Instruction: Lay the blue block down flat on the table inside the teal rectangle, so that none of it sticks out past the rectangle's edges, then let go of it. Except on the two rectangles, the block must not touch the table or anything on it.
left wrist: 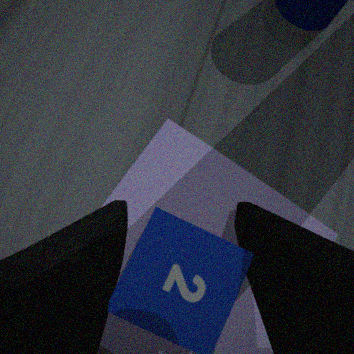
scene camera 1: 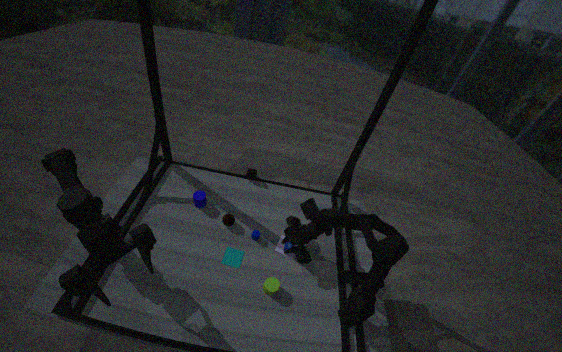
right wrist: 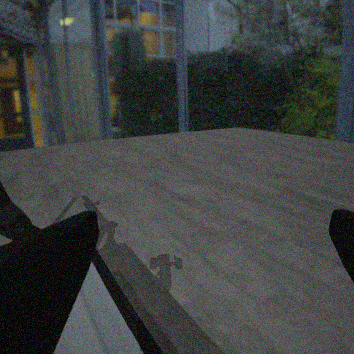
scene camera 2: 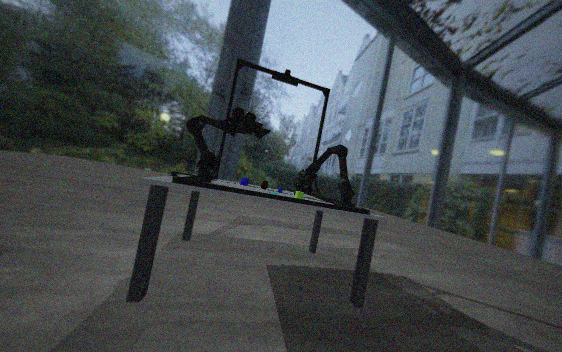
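Where they show: left gripper, between the fingertips: (left wrist: 181, 212) (scene camera 1: 283, 248); right gripper, between the fingertips: (scene camera 1: 131, 288) (right wrist: 214, 222) (scene camera 2: 266, 128); left arm's base, origin of its link: (scene camera 1: 350, 316) (scene camera 2: 345, 204); right arm's base, origin of its link: (scene camera 2: 203, 178).
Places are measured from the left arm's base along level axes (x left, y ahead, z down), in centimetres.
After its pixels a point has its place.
The blue block (left wrist: 182, 277) @(z 0.0, x -30.2, y 15.7 cm) (scene camera 1: 287, 246) @(z 0.0, x -30.0, y 16.3 cm), marked "2", sits on the pale lavender rectangle (left wrist: 165, 158) @(z 1.8, x -29.6, y 19.7 cm) (scene camera 1: 279, 248) @(z 1.8, x -30.3, y 19.2 cm), right of the table's middle. My left gripper (left wrist: 181, 212) @(z 1.7, x -30.3, y 17.7 cm) (scene camera 1: 291, 244) @(z 1.7, x -30.3, y 17.7 cm) (scene camera 2: 305, 181) is low over it, its two dark fingers pressed against opposite sides of the block. The teal rectangle (scene camera 1: 233, 257) @(z 1.8, x -28.3, y 37.5 cm) (scene camera 2: 273, 192) @(z 1.8, x -29.0, y 37.2 cm) lies bare to the left of the block in scene camera 1. My right gripper (scene camera 1: 148, 260) (scene camera 2: 263, 132) @(z -32.4, x -8.3, y 59.0 cm) (right wrist: 214, 222) @(z -32.4, x -8.3, y 59.0 cm) is open and empty, held high at the table's left side.
A large blue cylinder (scene camera 1: 199, 199) @(z -3.5, x -52.4, y 50.2 cm) (scene camera 2: 244, 181) @(z -1.0, x -52.1, y 51.2 cm), a dark brown ball (scene camera 1: 228, 219) @(z -2.8, x -42.4, y 38.6 cm) (scene camera 2: 264, 184) @(z -1.9, x -41.6, y 39.2 cm) and a small blue cylinder (scene camera 1: 256, 235) @(z -1.2, x -35.4, y 28.1 cm) (left wrist: 309, 12) @(z 0.9, x -35.8, y 26.6 cm) stand in a diagonal row behind the teal rectangle. A green cylinder (scene camera 1: 271, 285) @(z -2.5, x -15.0, y 25.9 cm) (scene camera 2: 299, 195) @(z -0.2, x -13.2, y 26.9 cm) stands in front. Black frame posts (scene camera 1: 346, 244) @(z 0.9, x -28.3, y -11.0 cm) rise at the table's edges.
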